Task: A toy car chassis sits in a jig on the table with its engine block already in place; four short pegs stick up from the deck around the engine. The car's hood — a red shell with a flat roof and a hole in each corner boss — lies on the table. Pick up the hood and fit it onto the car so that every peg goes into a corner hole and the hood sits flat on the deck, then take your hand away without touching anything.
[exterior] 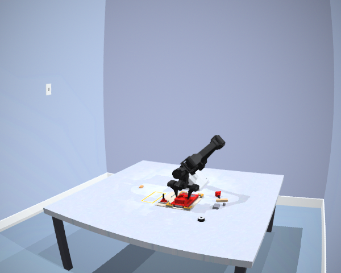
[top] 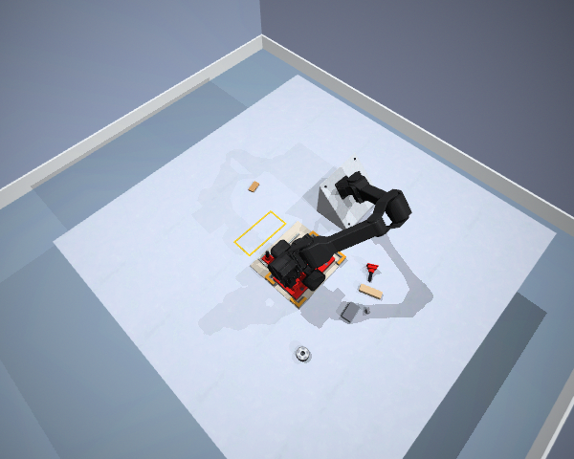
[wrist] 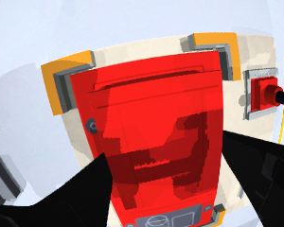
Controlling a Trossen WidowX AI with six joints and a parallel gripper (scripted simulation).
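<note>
Right now the red hood is right at my gripper tip. From my gripper tip the other things lie so: grey engine block (20 mm below, 10 mm behind).
</note>
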